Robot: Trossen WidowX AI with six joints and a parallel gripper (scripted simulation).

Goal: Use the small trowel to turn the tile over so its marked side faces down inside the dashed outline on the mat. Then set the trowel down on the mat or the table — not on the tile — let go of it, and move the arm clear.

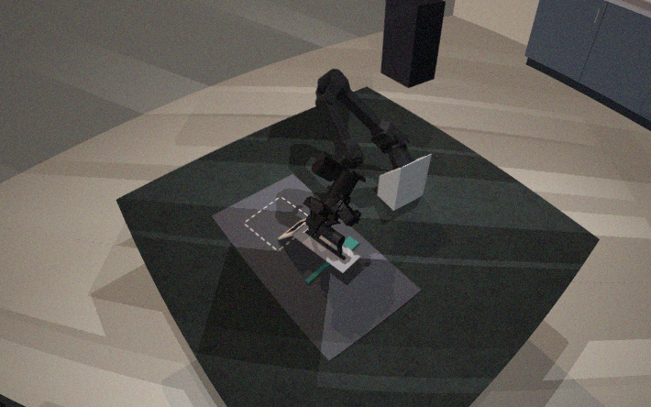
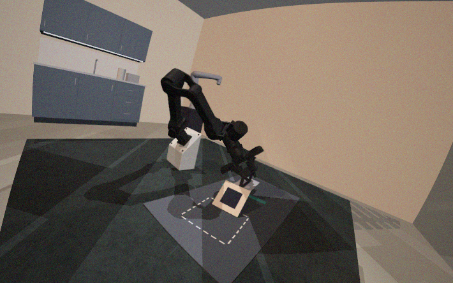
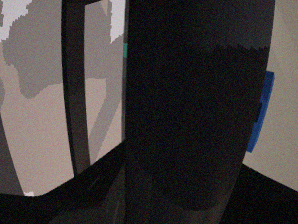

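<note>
My gripper tip is 100 mm to the left of the tile, 60 mm above it and 10 mm past it. The rest, counted from my gripper tip: trowel 20 mm behind, 10 mm to the right, 10 mm below; then grey mat 120 mm below, 30 mm to the right; then teal flat tool 100 mm below, 60 mm behind, 40 mm to the left.
</note>
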